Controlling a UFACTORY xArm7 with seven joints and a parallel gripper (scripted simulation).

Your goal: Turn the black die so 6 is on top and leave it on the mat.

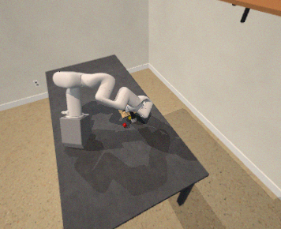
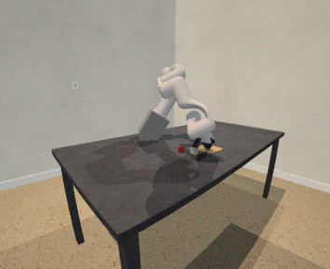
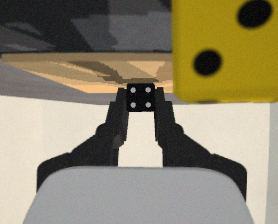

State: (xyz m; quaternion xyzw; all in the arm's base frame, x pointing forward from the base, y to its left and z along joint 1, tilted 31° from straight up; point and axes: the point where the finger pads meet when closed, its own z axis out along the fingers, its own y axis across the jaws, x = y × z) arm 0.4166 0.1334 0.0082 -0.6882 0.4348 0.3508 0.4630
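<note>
Right now my hand is 10 mm to the right of the black die and 20 mm above it. From my hand the other things lie so: yellow die (10 mm ahead, 90 mm to the right, 20 mm below); then red die (50 mm behind, 160 mm to the right, 20 mm below); then mat (10 mm to the left, 30 mm below).
</note>
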